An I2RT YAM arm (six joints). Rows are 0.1 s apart.
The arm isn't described. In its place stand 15 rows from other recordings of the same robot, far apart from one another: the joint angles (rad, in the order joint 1, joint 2, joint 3, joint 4, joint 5, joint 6), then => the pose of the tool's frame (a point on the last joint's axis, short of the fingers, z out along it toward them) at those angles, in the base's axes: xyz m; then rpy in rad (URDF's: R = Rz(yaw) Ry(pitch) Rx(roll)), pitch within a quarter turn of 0, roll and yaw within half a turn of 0.
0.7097, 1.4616, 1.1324, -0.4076, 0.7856, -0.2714 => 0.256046 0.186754 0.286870 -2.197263 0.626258 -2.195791
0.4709, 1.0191, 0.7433, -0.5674, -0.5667, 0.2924 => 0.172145 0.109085 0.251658 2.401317 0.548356 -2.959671
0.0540, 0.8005, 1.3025, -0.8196, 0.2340, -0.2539 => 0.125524 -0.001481 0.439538 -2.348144 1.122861 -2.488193
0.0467, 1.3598, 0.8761, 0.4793, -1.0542, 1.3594 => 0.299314 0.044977 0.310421 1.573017 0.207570 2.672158
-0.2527, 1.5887, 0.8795, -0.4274, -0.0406, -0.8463 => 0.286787 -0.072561 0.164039 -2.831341 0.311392 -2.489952
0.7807, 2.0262, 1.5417, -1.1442, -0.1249, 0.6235 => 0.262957 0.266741 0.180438 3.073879 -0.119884 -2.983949
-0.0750, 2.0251, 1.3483, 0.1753, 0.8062, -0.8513 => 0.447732 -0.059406 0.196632 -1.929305 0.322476 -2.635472
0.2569, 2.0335, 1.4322, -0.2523, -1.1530, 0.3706 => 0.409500 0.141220 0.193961 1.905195 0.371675 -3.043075
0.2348, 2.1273, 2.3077, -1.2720, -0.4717, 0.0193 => 0.422654 0.117738 0.346845 2.661076 0.470350 -2.926079
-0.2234, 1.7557, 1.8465, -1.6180, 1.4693, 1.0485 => 0.294908 -0.103320 0.377436 -1.788289 1.082511 2.729891
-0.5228, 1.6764, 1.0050, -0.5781, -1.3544, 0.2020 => 0.279678 -0.121044 0.193132 1.777561 0.123769 2.575370
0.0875, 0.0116, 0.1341, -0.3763, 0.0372, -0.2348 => 0.097654 0.007238 0.178539 -2.390462 1.220388 -2.310073
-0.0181, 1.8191, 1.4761, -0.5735, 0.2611, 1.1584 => 0.401524 -0.016460 0.257506 2.586409 0.446254 1.746910
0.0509, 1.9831, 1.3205, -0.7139, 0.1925, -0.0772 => 0.376750 0.012374 0.145074 -2.934797 0.178978 -3.013689
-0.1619, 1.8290, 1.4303, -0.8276, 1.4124, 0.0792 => 0.352957 -0.093268 0.253993 -1.734318 0.422674 2.966008
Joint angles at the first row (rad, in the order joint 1, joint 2, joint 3, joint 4, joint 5, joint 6):
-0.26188 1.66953 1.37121 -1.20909 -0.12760 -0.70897
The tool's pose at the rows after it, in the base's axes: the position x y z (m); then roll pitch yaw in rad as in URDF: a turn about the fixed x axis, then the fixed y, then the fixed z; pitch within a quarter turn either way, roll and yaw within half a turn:
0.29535 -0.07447 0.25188 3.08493 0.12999 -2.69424
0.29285 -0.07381 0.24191 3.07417 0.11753 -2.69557
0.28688 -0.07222 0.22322 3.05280 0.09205 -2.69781
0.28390 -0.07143 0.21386 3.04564 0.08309 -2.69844
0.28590 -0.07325 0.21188 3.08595 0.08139 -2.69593
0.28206 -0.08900 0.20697 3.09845 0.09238 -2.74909
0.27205 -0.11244 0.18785 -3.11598 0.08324 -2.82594
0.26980 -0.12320 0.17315 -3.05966 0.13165 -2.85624
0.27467 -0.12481 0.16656 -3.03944 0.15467 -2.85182
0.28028 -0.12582 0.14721 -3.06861 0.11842 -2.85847
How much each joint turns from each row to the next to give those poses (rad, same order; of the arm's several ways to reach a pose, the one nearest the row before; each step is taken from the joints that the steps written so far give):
0.00001 -0.00001 -0.00229 0.00077 0.00000 0.00001
-0.00003 0.00000 -0.03928 0.02286 0.00000 -0.00003
0.00001 0.00002 -0.07436 0.04121 0.00038 0.00001
0.00002 -0.00002 -0.03779 0.02633 0.00038 0.00002
-0.00041 0.00039 -0.00725 0.03242 0.03166 -0.00003
-0.05453 0.00000 -0.02021 0.03662 0.00229 -0.00037
-0.07934 0.00001 -0.07937 0.11713 0.05798 0.00002
-0.03512 -0.00002 -0.06600 0.13924 0.01068 -0.00002
0.00190 0.01757 -0.01106 0.05914 0.00000 0.00037
0.00497 0.06941 -0.00001 0.02326 0.00306 0.00725

